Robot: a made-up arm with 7 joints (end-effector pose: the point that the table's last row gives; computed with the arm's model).
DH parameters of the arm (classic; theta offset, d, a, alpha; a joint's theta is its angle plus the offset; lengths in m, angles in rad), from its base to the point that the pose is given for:
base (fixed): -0.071 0 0 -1.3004
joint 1: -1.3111 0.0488 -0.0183 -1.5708
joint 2: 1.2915 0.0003 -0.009 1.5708
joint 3: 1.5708 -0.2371 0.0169 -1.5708
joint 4: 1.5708 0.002 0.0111 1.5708
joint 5: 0 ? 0.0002 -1.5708
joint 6: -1.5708 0 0.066 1.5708
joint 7: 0 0.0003 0 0
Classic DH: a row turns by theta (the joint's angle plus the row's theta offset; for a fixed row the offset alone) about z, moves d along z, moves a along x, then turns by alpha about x.
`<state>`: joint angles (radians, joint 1 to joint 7).
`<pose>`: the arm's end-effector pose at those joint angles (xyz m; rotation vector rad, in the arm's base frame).
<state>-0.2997 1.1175 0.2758 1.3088 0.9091 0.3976 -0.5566</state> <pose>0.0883 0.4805 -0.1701 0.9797 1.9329 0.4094</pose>
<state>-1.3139 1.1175 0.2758 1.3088 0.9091 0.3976 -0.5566</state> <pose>0.3081 0.4155 0.0076 0.7646 0.9183 0.5275</pose>
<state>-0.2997 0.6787 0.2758 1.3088 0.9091 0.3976 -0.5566</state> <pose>0.0857 0.3682 -0.3386 0.7179 1.9328 -0.0449</pose>
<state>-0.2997 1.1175 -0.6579 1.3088 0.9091 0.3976 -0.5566</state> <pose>0.0992 0.4583 -0.2124 1.7539 2.3359 -0.2053</pose>
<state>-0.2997 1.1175 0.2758 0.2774 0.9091 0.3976 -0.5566</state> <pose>0.2466 0.3651 -0.0585 1.6238 0.9138 0.3437</pose>
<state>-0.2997 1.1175 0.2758 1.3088 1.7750 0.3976 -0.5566</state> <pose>0.1058 0.4788 -0.1579 1.7851 2.3520 0.1419</pose>
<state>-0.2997 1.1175 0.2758 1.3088 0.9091 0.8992 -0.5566</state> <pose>0.0616 0.4758 -0.1517 0.7606 2.1797 0.9090</pose>
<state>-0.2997 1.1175 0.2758 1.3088 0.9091 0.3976 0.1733</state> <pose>0.0883 0.4805 -0.1701 1.6725 1.5171 0.8132</pose>
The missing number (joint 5, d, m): 0.166
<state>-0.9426 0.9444 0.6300 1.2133 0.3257 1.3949 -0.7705</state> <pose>0.2358 0.3824 -0.1622 -0.7417 1.3233 0.4035</pose>
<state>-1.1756 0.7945 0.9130 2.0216 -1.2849 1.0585 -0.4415</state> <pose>0.3378 0.2043 -0.2137 -2.2986 0.3739 -0.2275</pose>
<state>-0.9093 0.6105 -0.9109 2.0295 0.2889 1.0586 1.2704</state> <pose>0.1810 0.3519 -0.2235 -2.6080 -0.8670 -1.0134</pose>
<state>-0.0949 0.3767 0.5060 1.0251 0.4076 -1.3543 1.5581</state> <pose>0.0975 0.2398 -0.3417 0.3521 -0.5804 1.4999</pose>
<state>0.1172 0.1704 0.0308 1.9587 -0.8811 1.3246 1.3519</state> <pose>-0.2333 0.0726 -0.3308 -0.5977 -2.3911 -0.2631</pose>
